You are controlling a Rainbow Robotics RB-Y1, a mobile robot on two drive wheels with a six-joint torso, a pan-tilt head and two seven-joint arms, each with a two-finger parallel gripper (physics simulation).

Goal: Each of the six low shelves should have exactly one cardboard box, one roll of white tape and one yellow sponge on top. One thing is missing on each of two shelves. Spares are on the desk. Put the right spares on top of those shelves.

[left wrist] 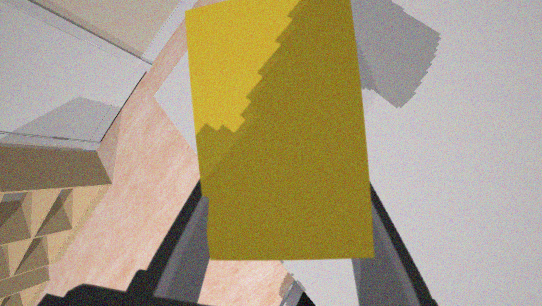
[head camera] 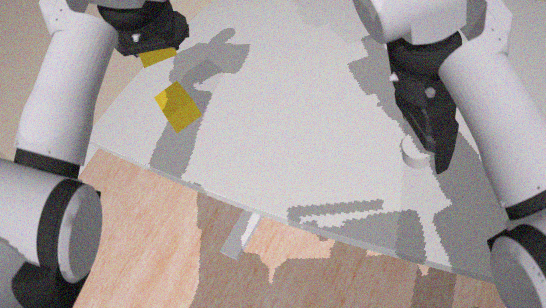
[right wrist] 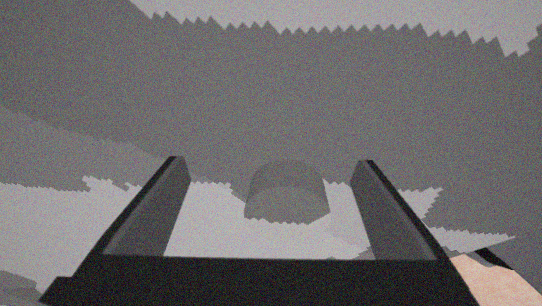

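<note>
My left gripper (head camera: 157,51) (left wrist: 287,182) is shut on a yellow sponge (head camera: 158,57) (left wrist: 285,150) and holds it above the far-left part of the white desk (head camera: 300,130) (left wrist: 450,190) (right wrist: 75,225). A second yellow sponge (head camera: 178,107) lies flat on the desk, nearer the edge. My right gripper (head camera: 436,161) (right wrist: 270,169) is open and empty. A short white tape roll (head camera: 415,156) (right wrist: 286,197) stands on the desk just by its fingertips in the head view; in the right wrist view it shows between and beyond the fingers, apart from them. No low shelf or cardboard box shows clearly.
The desk's edge crosses the head view, with wooden floor (head camera: 140,230) (left wrist: 140,165) beyond it. A small grey block (head camera: 235,240) shows just past that edge. In the left wrist view a white cabinet (left wrist: 50,65) and a wooden compartment unit (left wrist: 50,167) stand at the left.
</note>
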